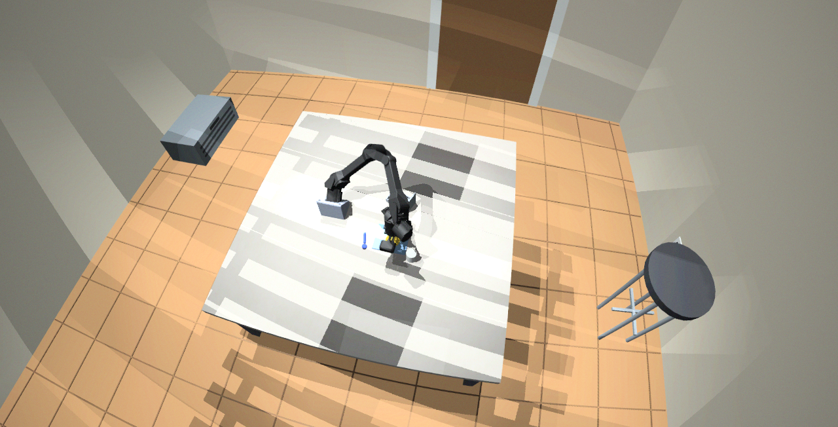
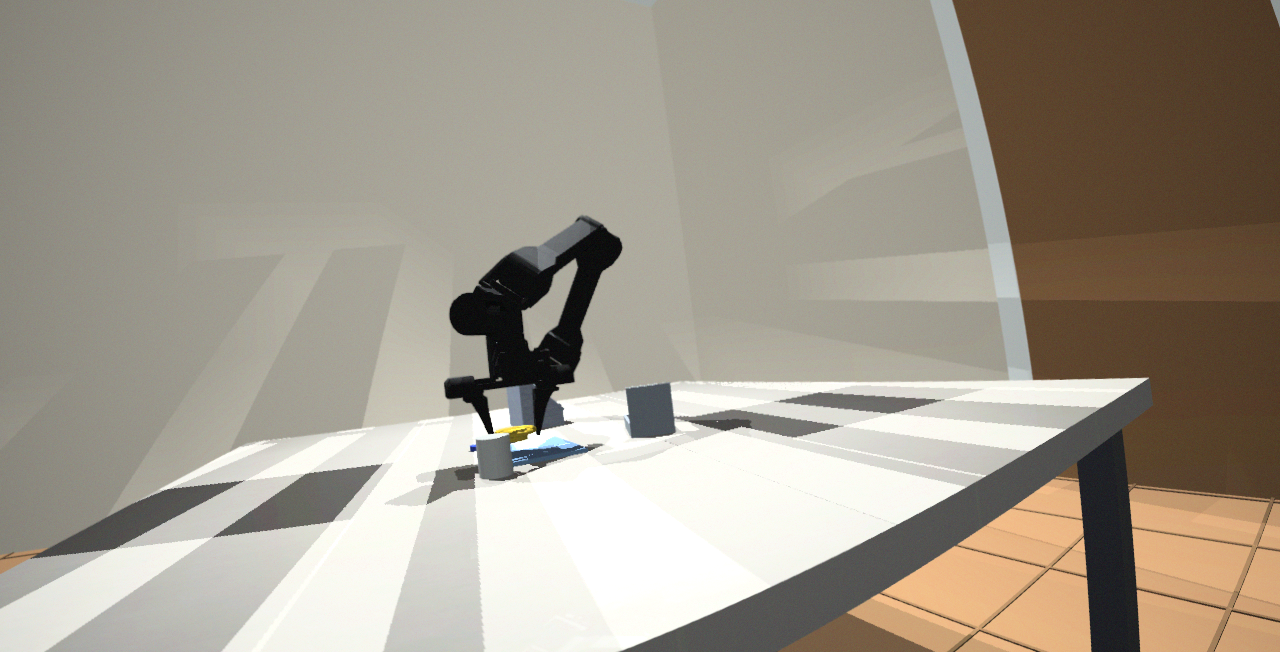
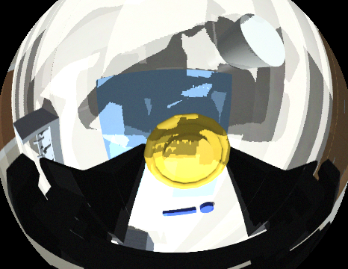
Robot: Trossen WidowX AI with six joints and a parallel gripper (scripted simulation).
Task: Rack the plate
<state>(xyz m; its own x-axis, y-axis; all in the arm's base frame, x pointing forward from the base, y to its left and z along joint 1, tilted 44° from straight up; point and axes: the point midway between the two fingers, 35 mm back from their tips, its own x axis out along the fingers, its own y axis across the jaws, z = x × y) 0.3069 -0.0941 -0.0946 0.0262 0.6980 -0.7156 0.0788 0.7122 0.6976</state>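
Now: gripper tip 10 mm past the light blue mat, 20 mm to the right of it and 20 mm above it. The rest, counted from my gripper tip: grey dish rack 10 mm behind, 230 mm to the left; then yellow plate 10 mm above.
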